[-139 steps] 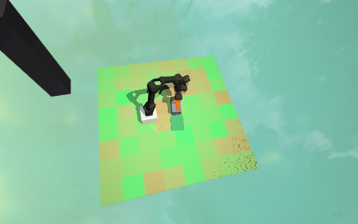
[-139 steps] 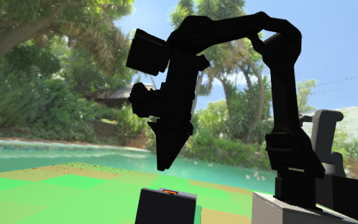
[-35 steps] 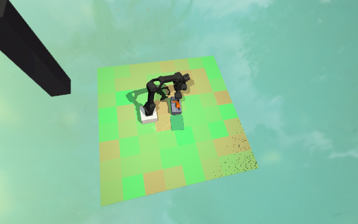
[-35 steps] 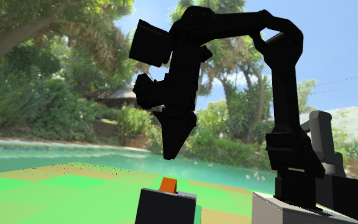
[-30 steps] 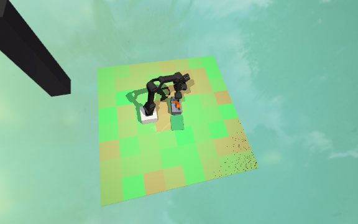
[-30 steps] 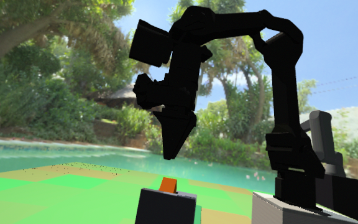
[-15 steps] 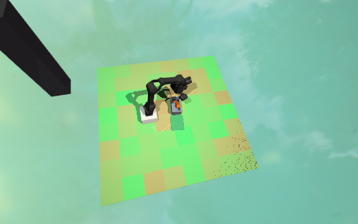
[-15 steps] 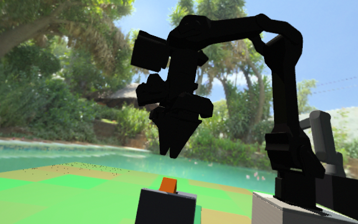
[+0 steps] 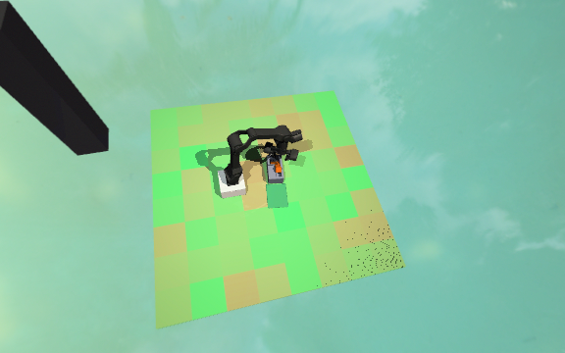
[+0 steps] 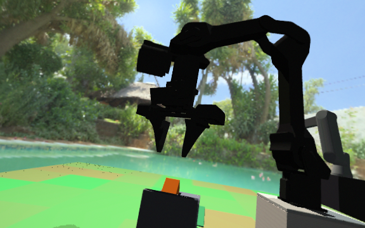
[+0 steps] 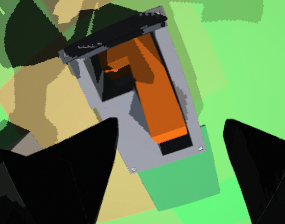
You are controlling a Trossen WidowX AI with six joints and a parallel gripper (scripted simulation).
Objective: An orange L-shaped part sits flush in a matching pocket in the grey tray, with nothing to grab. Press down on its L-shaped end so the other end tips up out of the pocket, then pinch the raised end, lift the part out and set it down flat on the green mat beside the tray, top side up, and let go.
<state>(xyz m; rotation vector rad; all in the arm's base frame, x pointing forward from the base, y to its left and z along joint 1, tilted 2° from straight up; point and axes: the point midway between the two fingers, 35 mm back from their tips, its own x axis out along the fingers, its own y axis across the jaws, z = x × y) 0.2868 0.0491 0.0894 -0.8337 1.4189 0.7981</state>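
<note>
The orange L-shaped part is 11 cm below my gripper tip, 2 cm to the left of it and 2 cm behind it. Round my gripper tip: green mat: 16 cm to the right, 16 cm below, 5 cm behind.
</note>
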